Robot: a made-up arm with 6 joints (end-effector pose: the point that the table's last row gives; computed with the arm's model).
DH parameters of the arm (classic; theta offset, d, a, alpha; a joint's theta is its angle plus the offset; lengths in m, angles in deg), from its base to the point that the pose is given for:
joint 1: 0 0.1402 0 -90
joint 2: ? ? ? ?
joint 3: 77.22 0 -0.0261 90
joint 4: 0 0.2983 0 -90
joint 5: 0 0 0.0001 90
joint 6: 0 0.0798 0 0
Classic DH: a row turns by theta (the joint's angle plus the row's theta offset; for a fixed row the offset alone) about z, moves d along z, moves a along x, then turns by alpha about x.
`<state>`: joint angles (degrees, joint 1 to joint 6).
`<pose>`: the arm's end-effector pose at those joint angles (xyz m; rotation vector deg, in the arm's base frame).
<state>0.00 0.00 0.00 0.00 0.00 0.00</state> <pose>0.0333 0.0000 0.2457 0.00 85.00 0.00</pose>
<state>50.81 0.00 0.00 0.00 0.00 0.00</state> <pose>0.0210 0.0258 0.2457 -37.49 78.93 40.91</pose>
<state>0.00 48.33 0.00 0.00 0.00 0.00</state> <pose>0.1009 0.0000 0.1855 0.00 133.33 0.00</pose>
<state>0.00 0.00 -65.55 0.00 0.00 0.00</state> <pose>-0.2397 0.0000 0.5520 0.00 19.45 0.00</pose>
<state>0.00 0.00 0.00 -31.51 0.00 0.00</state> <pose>0.0333 -0.0001 0.2457 -23.33 82.68 -25.46</pose>
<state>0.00 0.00 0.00 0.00 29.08 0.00</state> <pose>0.0266 0.0000 0.2062 0.00 114.08 0.00</pose>
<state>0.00 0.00 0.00 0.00 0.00 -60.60</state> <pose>0.0333 0.0000 0.2457 -44.61 76.34 -48.68</pose>
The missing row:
joint 2: 7.78 0 -0.3443 0
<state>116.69 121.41 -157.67 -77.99 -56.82 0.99</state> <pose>-0.2597 0.3712 0.6627 -27.83 -57.27 58.92</pose>
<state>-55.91 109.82 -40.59 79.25 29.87 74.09</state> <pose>0.2208 -0.2564 0.1225 -160.95 31.97 -49.79</pose>
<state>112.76 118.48 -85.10 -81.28 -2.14 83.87</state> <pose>-0.2150 0.5050 0.2615 -109.84 74.88 68.73</pose>
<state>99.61 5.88 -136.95 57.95 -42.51 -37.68</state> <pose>0.1501 -0.6133 0.4299 86.22 -36.18 112.83</pose>
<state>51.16 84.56 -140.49 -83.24 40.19 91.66</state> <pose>0.1472 0.1011 0.8079 25.28 45.86 45.38</pose>
